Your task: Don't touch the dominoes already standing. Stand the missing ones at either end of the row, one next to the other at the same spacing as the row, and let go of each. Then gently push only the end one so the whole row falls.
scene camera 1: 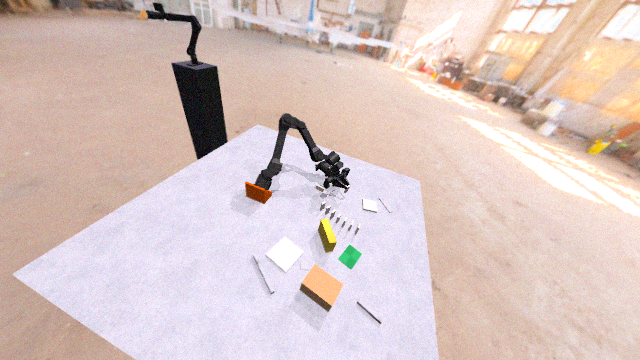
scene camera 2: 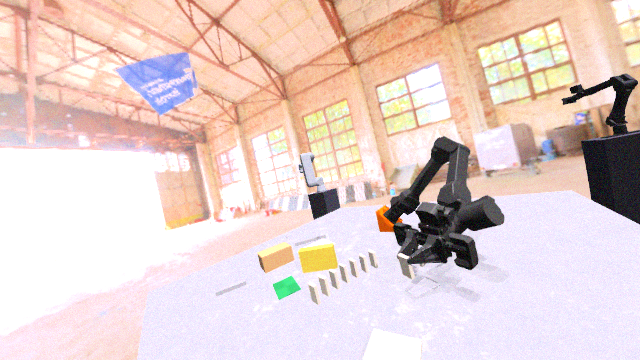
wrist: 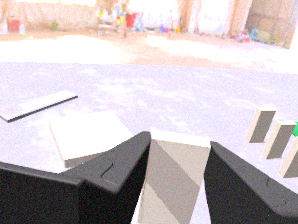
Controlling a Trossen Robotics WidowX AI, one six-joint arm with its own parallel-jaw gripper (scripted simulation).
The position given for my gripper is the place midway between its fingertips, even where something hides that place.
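Scene camera 2 shows my gripper (scene camera 2: 402,259), a yellow block (scene camera 2: 322,257) and a tan box (scene camera 2: 275,257). My gripper holds a pale domino. Scene camera 1 shows the tan box (scene camera 1: 320,286). The wrist view shows my gripper (wrist: 177,145), a pale domino (wrist: 274,148) and a pale domino (wrist: 259,127). The yellow block is out of frame in the wrist view, and the tan box is out of frame in the wrist view.
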